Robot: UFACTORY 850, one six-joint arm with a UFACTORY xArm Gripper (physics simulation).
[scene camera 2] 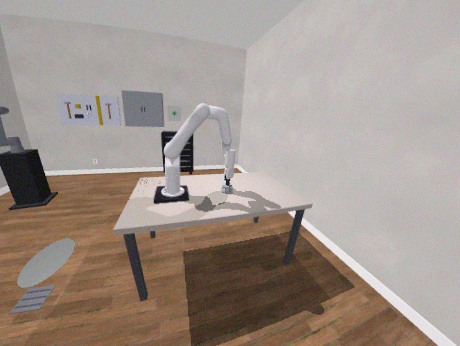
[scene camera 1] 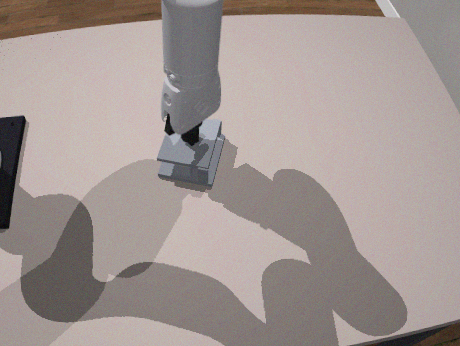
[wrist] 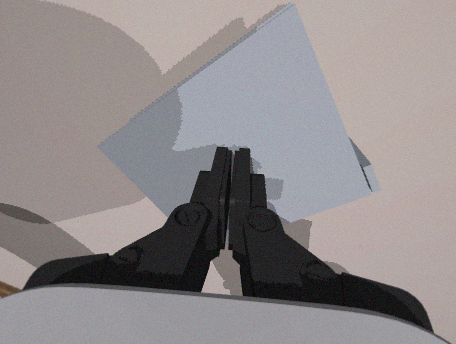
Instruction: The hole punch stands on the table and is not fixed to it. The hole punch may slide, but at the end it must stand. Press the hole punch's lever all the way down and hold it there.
The pictures show: my gripper and a lever.
My gripper shows as well in the wrist view.
